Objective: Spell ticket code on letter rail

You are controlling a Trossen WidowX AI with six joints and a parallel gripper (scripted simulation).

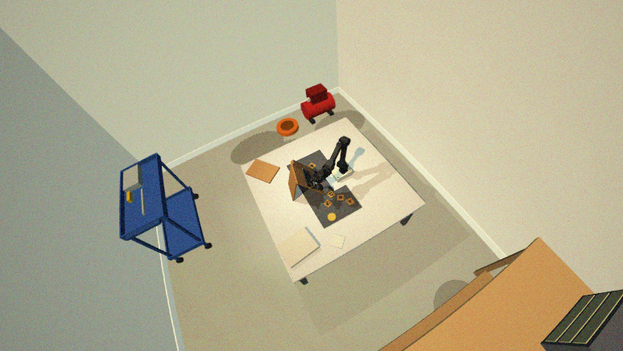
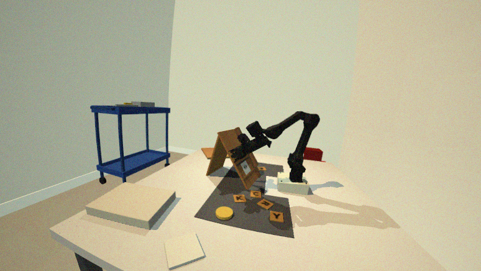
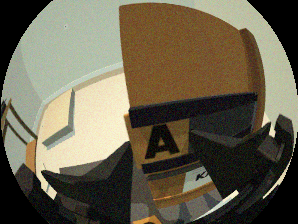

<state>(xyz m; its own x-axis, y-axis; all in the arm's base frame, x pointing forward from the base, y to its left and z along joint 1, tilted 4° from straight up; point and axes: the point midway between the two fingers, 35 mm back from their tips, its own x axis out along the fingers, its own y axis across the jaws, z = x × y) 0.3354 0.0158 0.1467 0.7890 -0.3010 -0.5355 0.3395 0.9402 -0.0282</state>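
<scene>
Right now my gripper tip is 7 cm past the white ticket, 5 cm to the left of it and 8 cm above it. From my gripper tip the other things lie so: pale pad (9 cm ahead, 48 cm to the left, 17 cm below); yellow disc (28 cm to the left, 16 cm below); dark mat (17 cm behind, 3 cm to the right, 17 cm below).
</scene>
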